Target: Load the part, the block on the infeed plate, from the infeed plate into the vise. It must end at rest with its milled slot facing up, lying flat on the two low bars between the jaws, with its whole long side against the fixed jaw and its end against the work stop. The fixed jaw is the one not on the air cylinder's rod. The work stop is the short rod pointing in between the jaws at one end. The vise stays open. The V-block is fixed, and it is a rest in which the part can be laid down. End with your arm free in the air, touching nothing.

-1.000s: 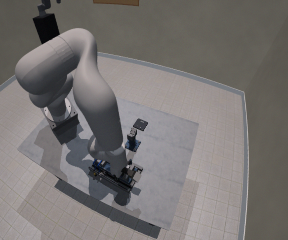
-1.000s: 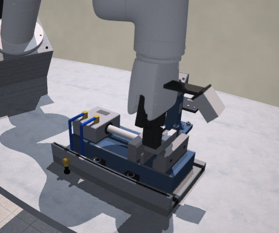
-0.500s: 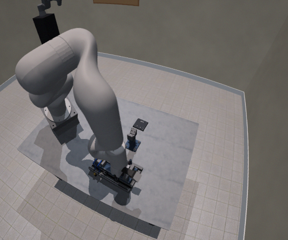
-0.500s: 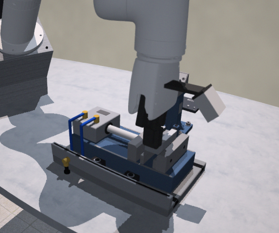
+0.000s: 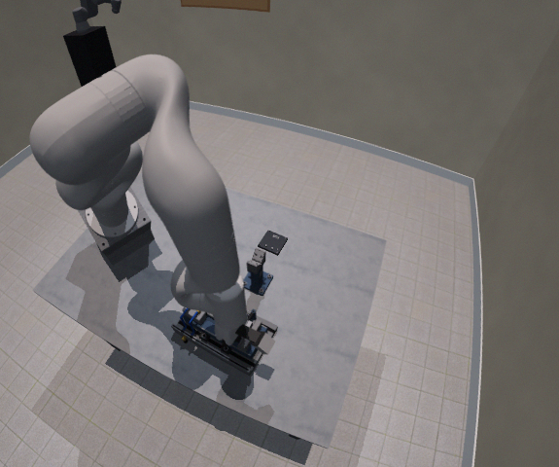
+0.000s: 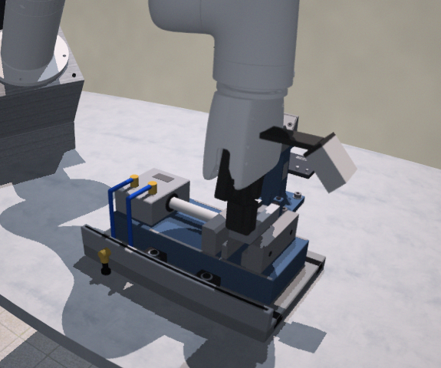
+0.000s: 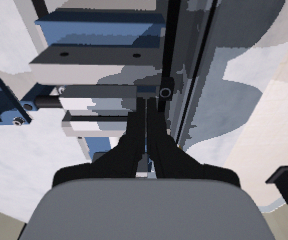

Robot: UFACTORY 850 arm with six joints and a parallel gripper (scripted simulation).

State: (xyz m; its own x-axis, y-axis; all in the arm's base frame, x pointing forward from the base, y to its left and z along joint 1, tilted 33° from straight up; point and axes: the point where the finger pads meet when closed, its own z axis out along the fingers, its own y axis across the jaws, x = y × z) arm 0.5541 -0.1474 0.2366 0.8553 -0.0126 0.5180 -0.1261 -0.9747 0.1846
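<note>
Now: hand 4 cm to the right of the part and 2 cm above it. Round my hand: black work stop 1 cm ahead, 8 cm to the left, 3 cm below; then fixed jaw 3 cm ahead, 3 cm to the left, 4 cm below; then moving jaw 3 cm behind, 4 cm to the left, 4 cm below.
</note>
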